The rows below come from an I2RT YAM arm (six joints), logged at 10 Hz.
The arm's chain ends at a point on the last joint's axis. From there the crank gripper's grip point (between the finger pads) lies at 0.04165 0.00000 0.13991 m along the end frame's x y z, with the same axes.
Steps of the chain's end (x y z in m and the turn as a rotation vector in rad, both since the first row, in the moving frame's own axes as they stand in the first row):
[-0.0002, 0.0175, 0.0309, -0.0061, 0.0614, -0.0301]
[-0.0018, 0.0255, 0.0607, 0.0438, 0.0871, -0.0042]
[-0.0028, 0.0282, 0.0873, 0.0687, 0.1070, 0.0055]
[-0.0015, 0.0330, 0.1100, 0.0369, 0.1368, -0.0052]
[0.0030, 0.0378, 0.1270, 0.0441, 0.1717, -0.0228]
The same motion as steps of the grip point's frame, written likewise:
[0.0083, 0.0170, 0.0281, -0.0061, 0.0614, -0.0301]
[0.0102, 0.0193, 0.0564, 0.0438, 0.0871, -0.0042]
[0.0119, 0.0190, 0.0817, 0.0687, 0.1070, 0.0055]
[0.0172, 0.0277, 0.1029, 0.0369, 0.1368, -0.0052]
[0.0262, 0.0306, 0.1177, 0.0441, 0.1717, -0.0228]

